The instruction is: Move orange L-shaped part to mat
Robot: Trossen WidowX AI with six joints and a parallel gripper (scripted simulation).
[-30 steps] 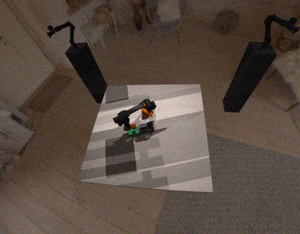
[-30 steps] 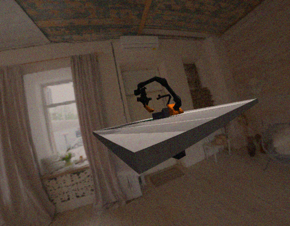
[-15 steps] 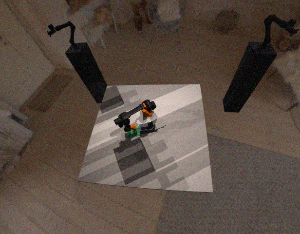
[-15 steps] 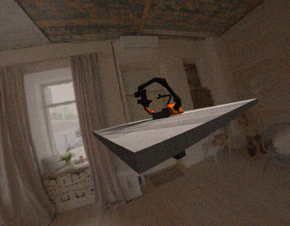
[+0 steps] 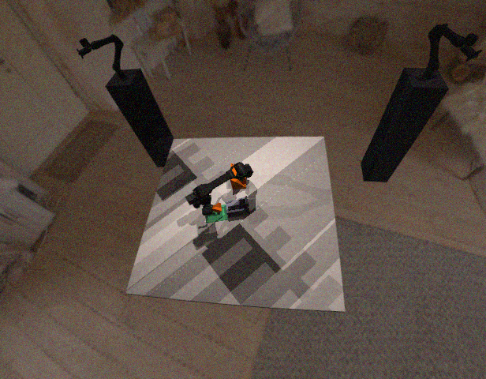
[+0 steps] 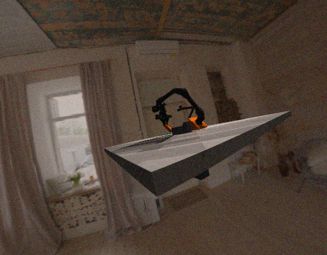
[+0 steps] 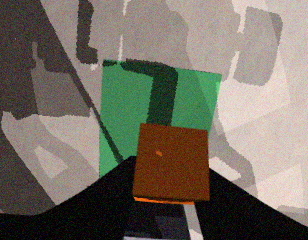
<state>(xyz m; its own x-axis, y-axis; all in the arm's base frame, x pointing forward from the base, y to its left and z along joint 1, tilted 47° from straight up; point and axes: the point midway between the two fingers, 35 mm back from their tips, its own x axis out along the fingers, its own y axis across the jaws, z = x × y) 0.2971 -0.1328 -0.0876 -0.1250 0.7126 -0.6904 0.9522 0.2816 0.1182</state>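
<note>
The green mat lies 10 mm behind my gripper tip, 20 mm to the left of it and 120 mm below it. The rest, counted from my gripper tip: orange L-shaped part (20 mm behind, 30 mm to the left, 30 mm below).
</note>
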